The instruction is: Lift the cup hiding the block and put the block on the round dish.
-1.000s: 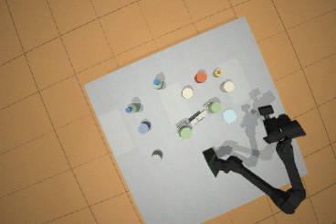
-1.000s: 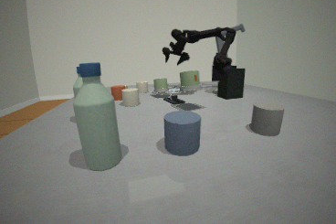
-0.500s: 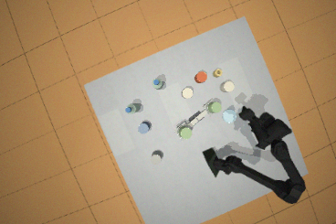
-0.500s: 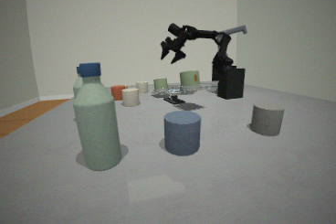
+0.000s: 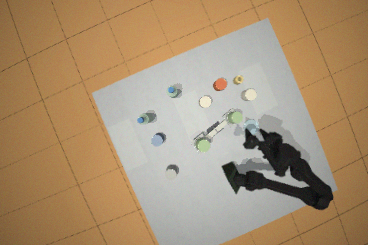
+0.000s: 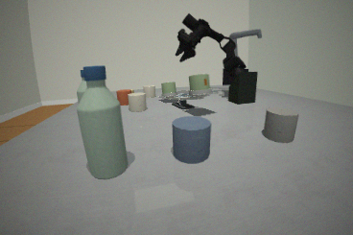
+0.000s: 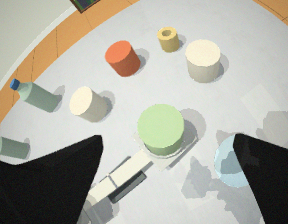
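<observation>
Now: gripper tip 6 cm short of the teal block, 1 cm to the right of it and 17 cm above it. The rest, counted from my gripper tip: white balance (4 cm ahead, 15 cm to the left, 19 cm below); orange cylinder (26 cm ahead, 2 cm to the right, 17 cm below); pale blue round dish (7 cm behind, 8 cm to the right, 21 cm below).
</observation>
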